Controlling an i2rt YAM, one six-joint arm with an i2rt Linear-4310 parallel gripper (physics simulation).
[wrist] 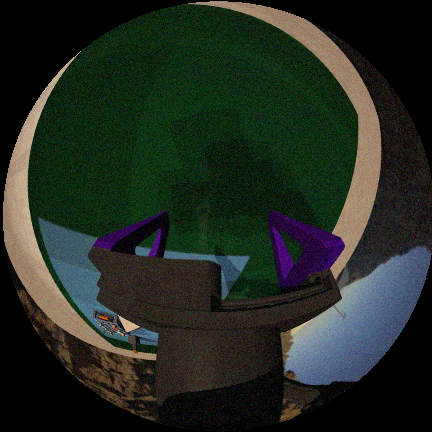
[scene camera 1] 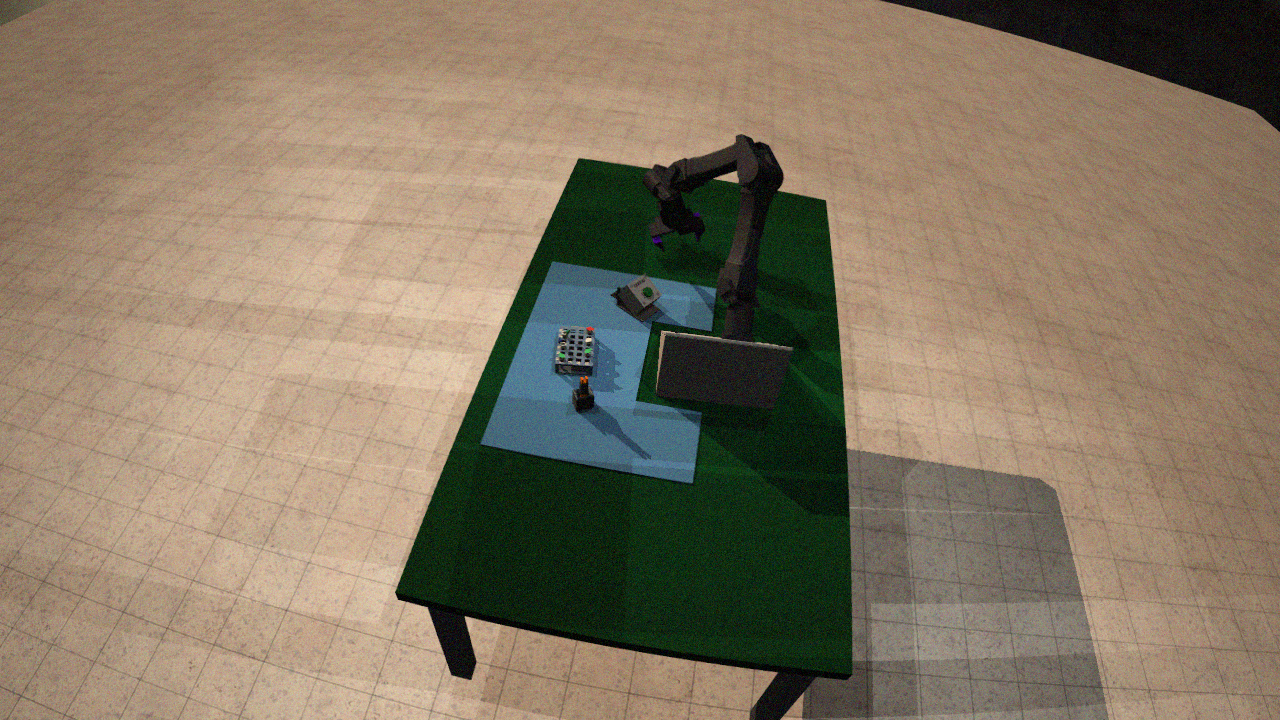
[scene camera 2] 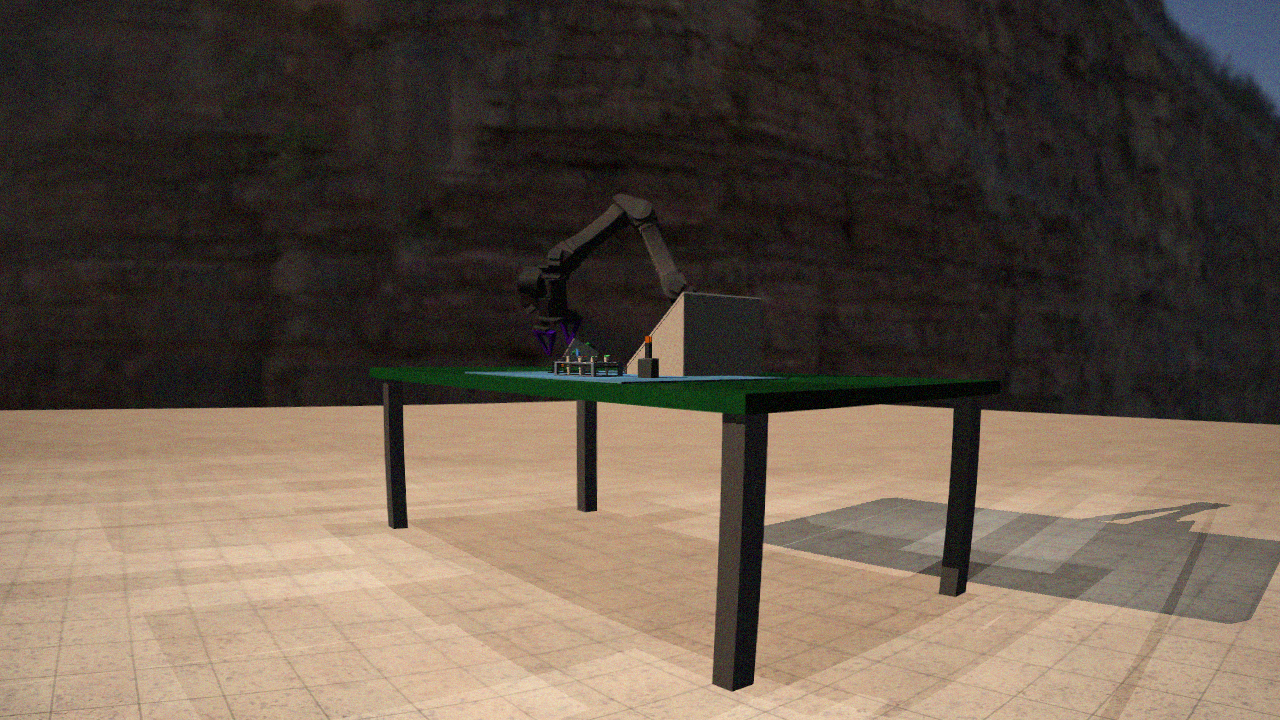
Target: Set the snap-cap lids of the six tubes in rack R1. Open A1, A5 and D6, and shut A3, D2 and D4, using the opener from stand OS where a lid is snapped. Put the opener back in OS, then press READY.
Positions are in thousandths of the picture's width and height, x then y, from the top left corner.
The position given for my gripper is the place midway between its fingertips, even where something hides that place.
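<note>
From scene camera 1 I can see my gripper (scene camera 1: 532,341) and a READY button box (scene camera 1: 498,415). Scene camera 2 has my gripper (scene camera 2: 437,485) too, it's open and holding nothing, and there's a blue mat (scene camera 2: 489,526). In the wrist view you get the blue mat (wrist: 156,578) again.
</note>
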